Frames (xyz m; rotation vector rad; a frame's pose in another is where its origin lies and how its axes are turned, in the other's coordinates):
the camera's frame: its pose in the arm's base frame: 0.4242 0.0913 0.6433 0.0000 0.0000 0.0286
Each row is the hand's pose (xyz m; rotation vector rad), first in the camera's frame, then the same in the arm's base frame.
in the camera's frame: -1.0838 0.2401 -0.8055 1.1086 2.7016 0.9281
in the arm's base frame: -0.6660 0.3003 -0.1622 1.0727 2.7244 0.9322
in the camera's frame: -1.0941 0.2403 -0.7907 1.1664 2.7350 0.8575
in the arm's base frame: -0.6763 0.3002 -0.1474 1.1300 2.7582 0.8606
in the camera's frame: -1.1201 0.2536 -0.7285 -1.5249 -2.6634 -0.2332
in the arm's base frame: -0.7027 0.3128 -0.0852 -1.4857 -2.6831 -0.2316
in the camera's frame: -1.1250 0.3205 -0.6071 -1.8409 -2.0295 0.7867
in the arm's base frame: -0.7095 0.3795 0.0362 -1.8157 -2.0601 0.7943
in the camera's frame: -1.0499 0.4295 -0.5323 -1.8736 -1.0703 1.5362
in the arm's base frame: -0.6376 0.4906 0.1110 -1.8659 -1.1016 1.5521
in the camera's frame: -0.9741 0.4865 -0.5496 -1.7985 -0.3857 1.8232
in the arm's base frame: -0.5634 0.5497 0.0937 -1.8017 -0.4134 1.8426
